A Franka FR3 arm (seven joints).
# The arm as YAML. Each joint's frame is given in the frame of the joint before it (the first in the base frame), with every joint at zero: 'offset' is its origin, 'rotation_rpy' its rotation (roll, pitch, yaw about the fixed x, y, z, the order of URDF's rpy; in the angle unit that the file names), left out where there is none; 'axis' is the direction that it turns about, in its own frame. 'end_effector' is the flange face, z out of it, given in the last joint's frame.
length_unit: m
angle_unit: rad
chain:
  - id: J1
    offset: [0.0, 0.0, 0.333]
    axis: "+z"
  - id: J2
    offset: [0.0, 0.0, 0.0]
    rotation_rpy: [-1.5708, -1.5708, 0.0]
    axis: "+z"
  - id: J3
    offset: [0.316, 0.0, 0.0]
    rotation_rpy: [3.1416, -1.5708, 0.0]
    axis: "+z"
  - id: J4
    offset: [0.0, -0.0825, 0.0]
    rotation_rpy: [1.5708, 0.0, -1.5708]
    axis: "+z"
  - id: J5
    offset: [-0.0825, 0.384, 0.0]
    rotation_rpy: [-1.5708, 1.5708, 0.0]
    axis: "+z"
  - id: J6
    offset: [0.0, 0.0, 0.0]
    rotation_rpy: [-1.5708, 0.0, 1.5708]
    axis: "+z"
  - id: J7
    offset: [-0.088, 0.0, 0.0]
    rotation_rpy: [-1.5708, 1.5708, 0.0]
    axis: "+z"
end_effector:
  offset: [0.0, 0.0, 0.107]
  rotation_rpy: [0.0, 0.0, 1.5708]
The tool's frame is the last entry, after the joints.
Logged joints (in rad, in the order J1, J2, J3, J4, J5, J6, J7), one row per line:
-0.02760 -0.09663 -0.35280 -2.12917 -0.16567 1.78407 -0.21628
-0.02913 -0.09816 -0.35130 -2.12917 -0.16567 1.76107 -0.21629
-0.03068 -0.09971 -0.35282 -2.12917 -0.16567 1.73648 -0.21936
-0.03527 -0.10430 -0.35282 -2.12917 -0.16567 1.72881 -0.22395
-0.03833 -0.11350 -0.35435 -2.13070 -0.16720 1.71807 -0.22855
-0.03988 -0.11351 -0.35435 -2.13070 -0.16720 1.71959 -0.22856
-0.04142 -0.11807 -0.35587 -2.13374 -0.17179 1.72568 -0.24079
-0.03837 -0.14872 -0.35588 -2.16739 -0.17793 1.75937 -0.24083
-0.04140 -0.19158 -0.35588 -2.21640 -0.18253 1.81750 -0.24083
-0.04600 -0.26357 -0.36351 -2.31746 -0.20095 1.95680 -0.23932
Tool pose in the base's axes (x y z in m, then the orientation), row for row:
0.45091 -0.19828 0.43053 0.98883 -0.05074 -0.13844 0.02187
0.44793 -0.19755 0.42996 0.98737 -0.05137 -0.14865 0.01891
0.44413 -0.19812 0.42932 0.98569 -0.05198 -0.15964 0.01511
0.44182 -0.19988 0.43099 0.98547 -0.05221 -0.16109 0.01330
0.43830 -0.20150 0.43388 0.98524 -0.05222 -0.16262 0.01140
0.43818 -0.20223 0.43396 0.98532 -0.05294 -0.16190 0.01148
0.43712 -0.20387 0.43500 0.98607 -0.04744 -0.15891 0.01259
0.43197 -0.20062 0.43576 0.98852 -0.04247 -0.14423 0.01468
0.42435 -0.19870 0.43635 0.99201 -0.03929 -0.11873 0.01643
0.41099 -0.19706 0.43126 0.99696 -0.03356 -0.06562 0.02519
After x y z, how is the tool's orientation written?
As a quaternion, x y z w.
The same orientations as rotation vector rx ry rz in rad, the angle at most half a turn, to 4 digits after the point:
3.0640 -0.1572 -0.4290
3.0651 -0.1595 -0.4615
3.0672 -0.1617 -0.4968
3.0700 -0.1626 -0.5018
3.0730 -0.1629 -0.5072
3.0731 -0.1651 -0.5049
3.0733 -0.1479 -0.4953
3.0768 -0.1322 -0.4489
3.0843 -0.1222 -0.3692
3.0828 -0.1038 -0.2029

